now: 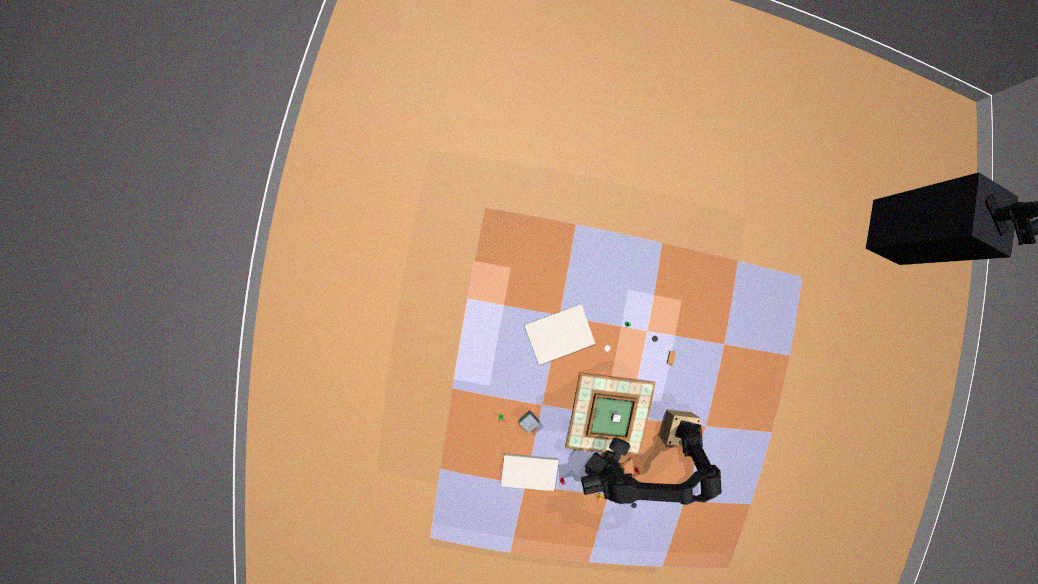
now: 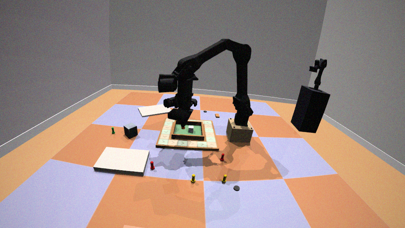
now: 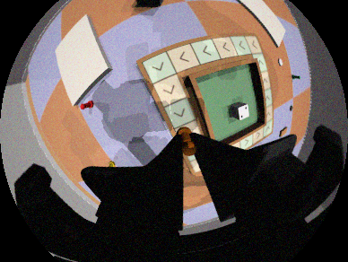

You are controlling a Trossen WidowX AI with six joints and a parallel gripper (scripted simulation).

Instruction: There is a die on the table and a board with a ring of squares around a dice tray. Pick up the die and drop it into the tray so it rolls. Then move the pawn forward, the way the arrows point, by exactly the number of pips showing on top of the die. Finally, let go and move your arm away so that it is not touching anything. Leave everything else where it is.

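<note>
Right now the white die is 12 cm to the right of my gripper tip, 8 cm below it and 2 cm behind it. Also, from my gripper tip: green dice tray (12 cm to the right, 10 cm below, 1 cm behind); then orange pawn (1 cm above); then grey cube (28 cm ahead, 8 cm below, 3 cm to the right).
</note>
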